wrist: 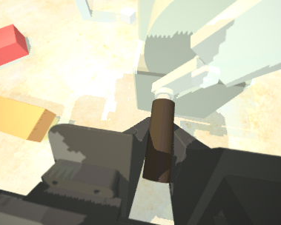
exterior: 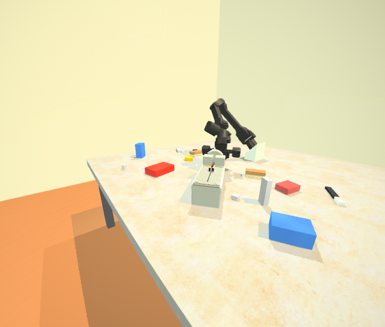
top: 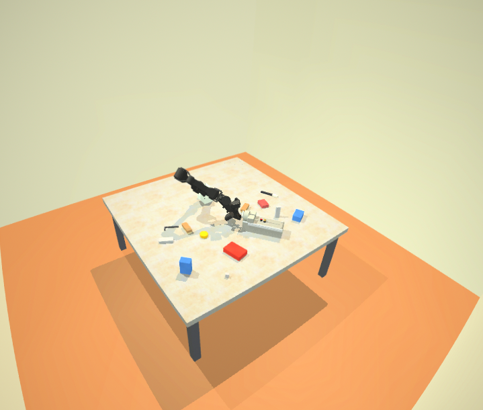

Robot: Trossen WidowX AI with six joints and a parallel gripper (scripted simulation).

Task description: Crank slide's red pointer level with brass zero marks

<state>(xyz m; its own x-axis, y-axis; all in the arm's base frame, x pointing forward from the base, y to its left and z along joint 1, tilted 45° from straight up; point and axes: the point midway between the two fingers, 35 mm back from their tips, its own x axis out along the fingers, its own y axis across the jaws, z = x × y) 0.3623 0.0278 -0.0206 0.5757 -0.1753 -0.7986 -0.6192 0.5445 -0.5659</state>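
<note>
The crank lies 1 cm to the right of my gripper tip and 4 cm above it. The rest, counted from my gripper tip: brown crank handle 1 cm behind, 1 cm to the right, 3 cm above; then red pointer 12 cm ahead, 7 cm to the left, 4 cm above; then yellow disc 2 cm behind, 27 cm to the right, 3 cm below.
</note>
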